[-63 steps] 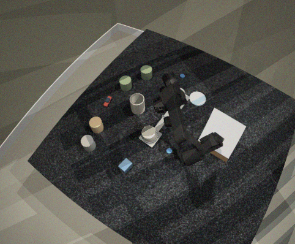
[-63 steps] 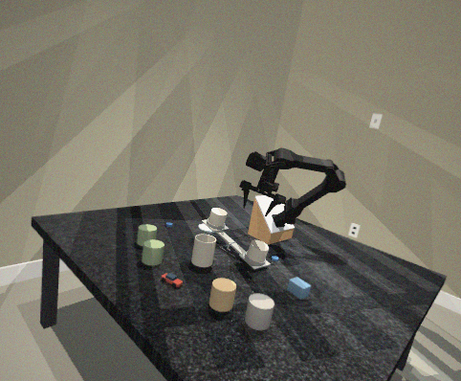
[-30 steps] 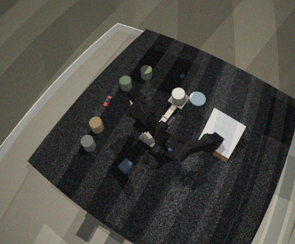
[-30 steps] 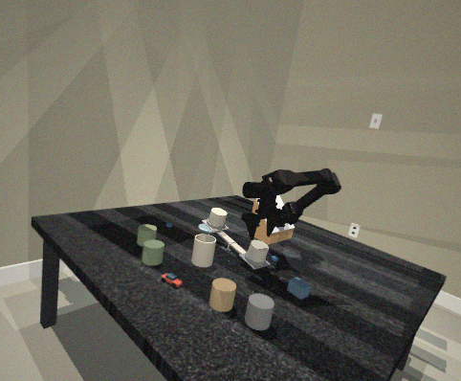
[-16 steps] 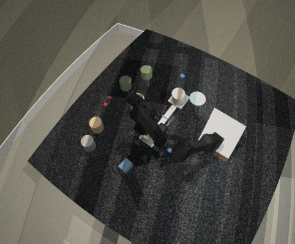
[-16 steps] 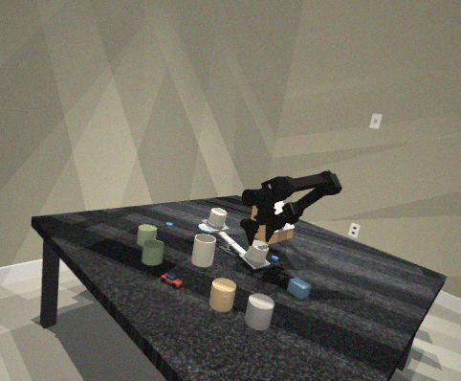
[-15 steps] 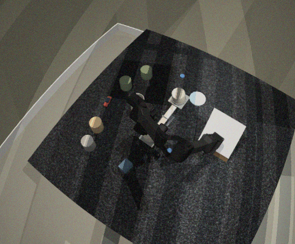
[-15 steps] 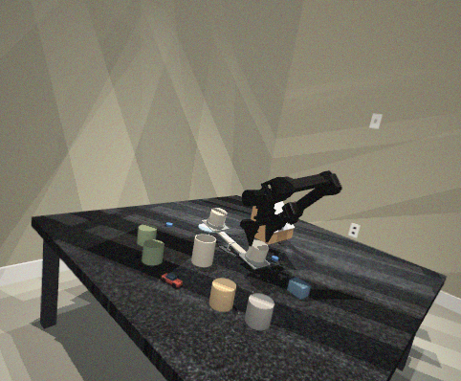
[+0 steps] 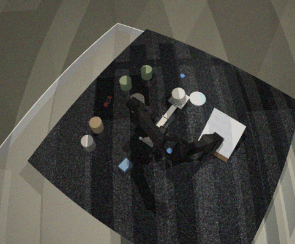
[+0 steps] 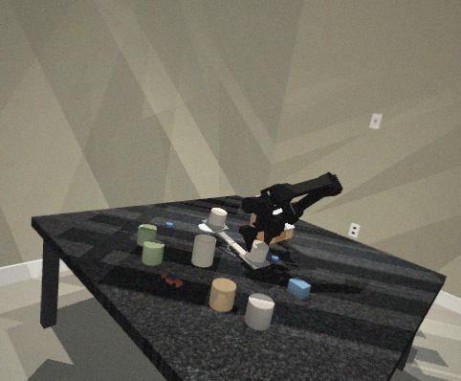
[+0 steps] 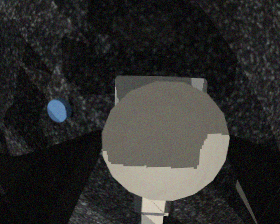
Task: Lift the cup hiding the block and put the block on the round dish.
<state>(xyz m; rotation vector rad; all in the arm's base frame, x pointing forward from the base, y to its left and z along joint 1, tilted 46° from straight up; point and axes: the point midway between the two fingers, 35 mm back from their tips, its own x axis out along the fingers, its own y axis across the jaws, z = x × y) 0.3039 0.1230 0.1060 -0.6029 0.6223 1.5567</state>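
The grey block lies 30 mm below my gripper tip. Also, from my gripper tip: blue block: 200 mm to the left, 50 mm below, 10 mm behind; then orange cylinder: 280 mm ahead, 150 mm to the left, 30 mm below; then grey cylinder: 240 mm to the left, 210 mm ahead, 30 mm below.
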